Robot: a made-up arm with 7 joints.
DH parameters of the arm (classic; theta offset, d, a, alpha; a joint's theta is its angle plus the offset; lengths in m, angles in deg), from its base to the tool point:
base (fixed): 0 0.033 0 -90
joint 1: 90 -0.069 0.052 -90
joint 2: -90 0.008 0.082 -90
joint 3: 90 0.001 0.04 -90
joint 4: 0 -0.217 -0.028 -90
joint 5: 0 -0.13 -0.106 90
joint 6: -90 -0.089 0.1 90
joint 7: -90 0.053 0.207 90
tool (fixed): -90 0.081 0 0
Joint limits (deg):
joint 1: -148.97..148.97
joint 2: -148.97..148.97
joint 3: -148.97..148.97
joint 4: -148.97..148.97
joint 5: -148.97..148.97
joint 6: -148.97..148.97
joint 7: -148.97..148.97
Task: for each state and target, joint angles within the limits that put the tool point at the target. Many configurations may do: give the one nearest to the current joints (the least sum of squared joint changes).
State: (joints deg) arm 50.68 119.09 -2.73 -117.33 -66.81 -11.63 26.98
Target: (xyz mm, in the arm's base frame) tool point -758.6 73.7 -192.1
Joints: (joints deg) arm 63.86 96.75 0.21 -130.39 -48.11 -45.39 67.37
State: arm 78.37 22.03 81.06 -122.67 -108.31 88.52 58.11
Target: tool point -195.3 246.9 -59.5
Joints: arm 73.79 18.14 85.80 -126.12 -101.23 81.65 53.83
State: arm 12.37 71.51 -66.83 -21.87 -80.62 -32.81 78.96
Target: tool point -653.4 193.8 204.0
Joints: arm 34.39 40.18 -47.46 -53.34 -46.28 -65.14 95.19
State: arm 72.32 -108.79 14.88 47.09 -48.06 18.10 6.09
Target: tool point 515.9 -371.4 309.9
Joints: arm 51.03 -126.06 -13.71 51.74 -37.31 1.98 25.25
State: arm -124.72 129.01 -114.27 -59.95 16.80 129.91 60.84
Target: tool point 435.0 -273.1 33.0
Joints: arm -148.97 122.96 -87.50 -56.45 -3.56 136.02 91.54
